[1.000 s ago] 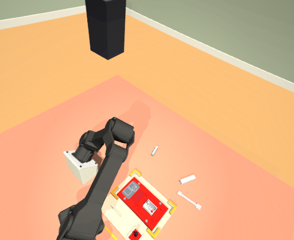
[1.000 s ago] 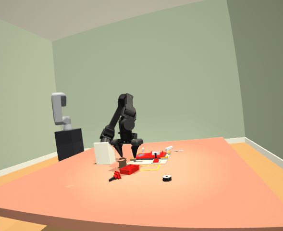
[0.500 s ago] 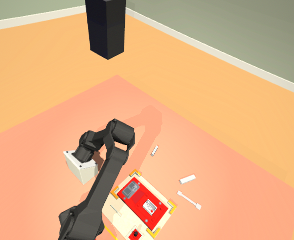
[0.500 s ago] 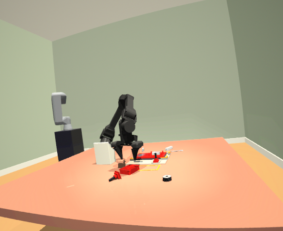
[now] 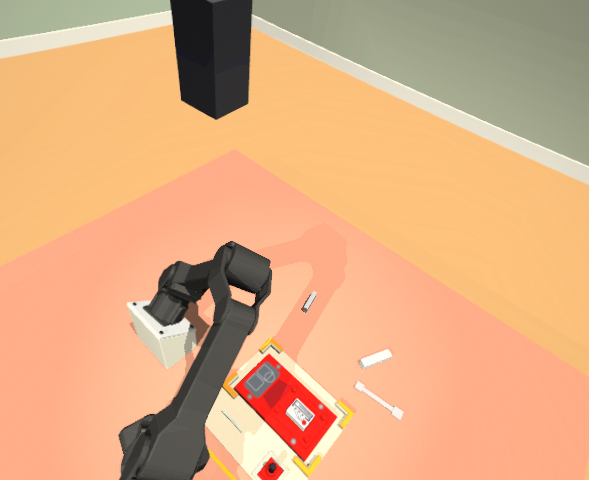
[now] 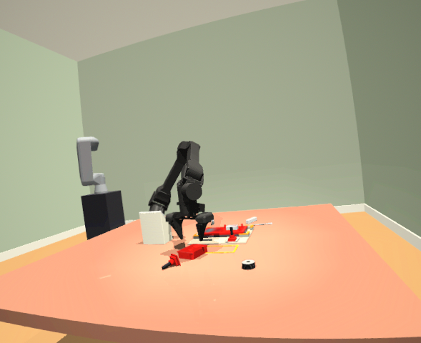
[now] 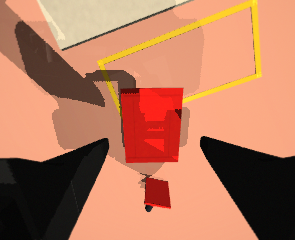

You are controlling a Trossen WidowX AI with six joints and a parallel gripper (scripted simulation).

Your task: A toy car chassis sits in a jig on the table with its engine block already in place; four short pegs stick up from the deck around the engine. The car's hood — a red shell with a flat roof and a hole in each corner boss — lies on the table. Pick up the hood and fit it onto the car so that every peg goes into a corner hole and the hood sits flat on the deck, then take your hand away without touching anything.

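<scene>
The red hood is 40 mm below my gripper tip. The rest, counted from my gripper tip: cream jig (240 mm to the left, 80 mm ahead, 40 mm below); black wheel (220 mm ahead, 140 mm to the right, 50 mm below); grey engine block (260 mm to the left, 120 mm ahead, 30 mm below).
</scene>
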